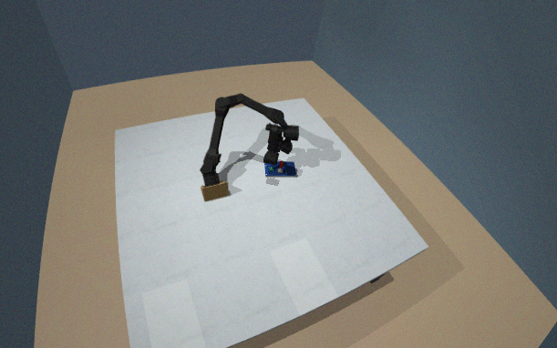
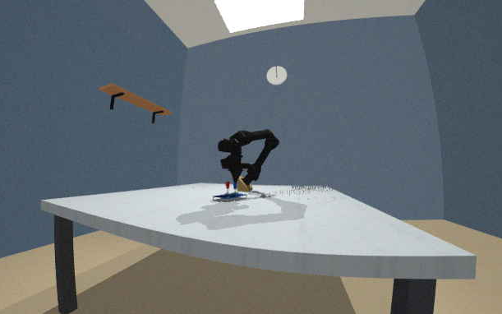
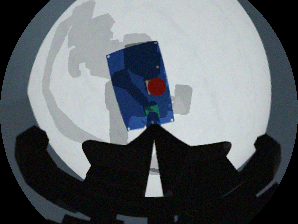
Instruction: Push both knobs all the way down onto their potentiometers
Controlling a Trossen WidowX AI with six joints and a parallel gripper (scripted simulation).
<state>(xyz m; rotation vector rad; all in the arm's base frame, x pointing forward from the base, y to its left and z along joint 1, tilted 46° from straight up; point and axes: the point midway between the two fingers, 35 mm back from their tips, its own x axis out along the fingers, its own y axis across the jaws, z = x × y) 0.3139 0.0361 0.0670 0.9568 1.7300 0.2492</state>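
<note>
My gripper tip is now 4 cm short of the red knob, 2 cm to the left of it and 1 cm above it.
</note>
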